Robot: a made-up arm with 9 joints.
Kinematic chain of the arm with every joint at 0, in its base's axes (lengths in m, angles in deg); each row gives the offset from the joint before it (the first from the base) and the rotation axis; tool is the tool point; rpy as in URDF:
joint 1: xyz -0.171 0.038 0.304 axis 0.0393 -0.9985 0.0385
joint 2: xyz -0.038 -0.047 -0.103 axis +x
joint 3: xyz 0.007 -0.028 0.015 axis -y
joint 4: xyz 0 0.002 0.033 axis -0.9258 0.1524 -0.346
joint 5: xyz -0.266 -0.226 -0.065 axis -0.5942 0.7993 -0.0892
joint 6: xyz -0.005 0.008 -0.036 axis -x
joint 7: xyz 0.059 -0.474 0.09 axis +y
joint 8: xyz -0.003 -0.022 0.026 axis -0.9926 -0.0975 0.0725
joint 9: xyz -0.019 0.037 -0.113 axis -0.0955 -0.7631 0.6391
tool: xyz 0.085 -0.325 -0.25 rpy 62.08 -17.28 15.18
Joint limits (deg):
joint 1: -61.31..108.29
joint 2: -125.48..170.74
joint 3: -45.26..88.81
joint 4: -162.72..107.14
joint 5: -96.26..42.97
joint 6: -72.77..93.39
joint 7: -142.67..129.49
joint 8: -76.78..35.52
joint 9: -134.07..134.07
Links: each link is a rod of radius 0.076 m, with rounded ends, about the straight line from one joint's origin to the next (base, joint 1, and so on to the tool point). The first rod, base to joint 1, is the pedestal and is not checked.
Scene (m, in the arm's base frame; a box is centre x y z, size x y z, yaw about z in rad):
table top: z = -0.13
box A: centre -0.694 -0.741 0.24 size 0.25 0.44 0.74 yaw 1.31
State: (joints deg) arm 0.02 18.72 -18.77 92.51 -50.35 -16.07 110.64 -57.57 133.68
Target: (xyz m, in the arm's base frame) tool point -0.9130 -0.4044 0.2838
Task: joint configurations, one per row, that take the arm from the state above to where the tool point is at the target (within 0.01 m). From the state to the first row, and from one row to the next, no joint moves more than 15 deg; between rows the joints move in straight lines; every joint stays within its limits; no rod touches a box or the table.
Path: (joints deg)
1: -8.74 11.25 -19.33 90.69 -50.67 -6.58 105.46 -44.58 133.74
2: -17.50 3.79 -19.89 88.87 -50.98 2.91 100.28 -31.60 133.79
3: -26.26 -3.68 -20.45 87.05 -51.30 12.40 95.11 -18.61 133.85
4: -35.03 -11.15 -21.01 85.23 -51.61 21.89 89.93 -5.63 133.90
5: -43.79 -18.62 -21.57 83.41 -51.93 31.38 84.75 7.36 133.96
6: -52.55 -26.08 -22.13 81.59 -52.24 40.87 79.57 20.34 134.01
7: -61.31 -33.55 -22.69 79.77 -52.56 50.36 74.39 33.33 134.07
8: -48.85 -26.84 -16.89 83.67 -49.31 41.85 82.12 19.96 130.94
9: -36.39 -20.13 -11.09 87.56 -46.06 33.33 89.84 6.60 127.81
10: -23.93 -13.42 -5.28 91.45 -42.80 24.81 97.56 -6.77 124.68
11: -11.47 -6.71 0.52 95.35 -39.55 16.29 105.28 -20.13 121.55
12: 0.99 0.01 6.32 99.24 -36.30 7.77 113.00 -33.49 118.42
13: 13.45 6.72 12.13 103.14 -33.05 -0.75 120.73 -46.86 115.28
14: 25.90 13.43 17.93 107.03 -29.80 -9.27 128.45 -60.22 112.15

